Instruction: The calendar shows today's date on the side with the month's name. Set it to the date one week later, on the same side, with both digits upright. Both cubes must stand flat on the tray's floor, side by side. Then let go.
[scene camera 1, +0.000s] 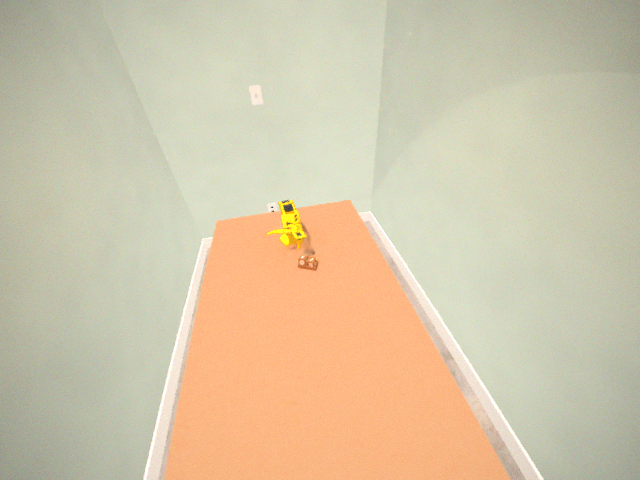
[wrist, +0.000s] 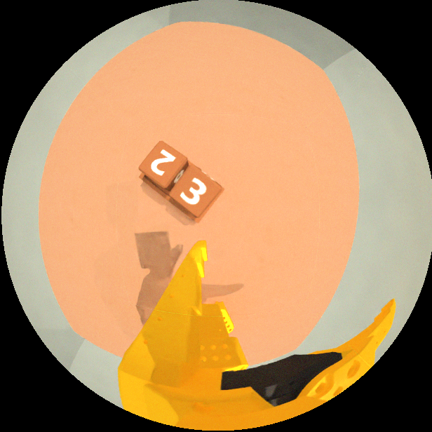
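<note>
The calendar (scene camera 1: 308, 262) is a small brown block on the table, just in front of the arm in the scene view; its digits are too small to read there. In the wrist view one brown cube (wrist: 170, 152) shows a white 2 on top, and the cube (wrist: 207, 186) beside it shows a white 3. A narrow gap with a pale mark lies between them. A thin strip of the tray (wrist: 159, 189) shows under their near side; its floor is hidden. No month name can be read. My gripper (scene camera 1: 283, 240) (wrist: 297, 272) is wide open and empty, apart from the cubes.
The orange table top (scene camera 1: 310, 361) (wrist: 270, 125) extends around the calendar. The yellow arm (scene camera 1: 290, 219) stands at the table's far edge in the scene view. The gripper's shadow (wrist: 155, 255) falls on the table between the jaws and the cubes' near side. Pale green walls surround the table.
</note>
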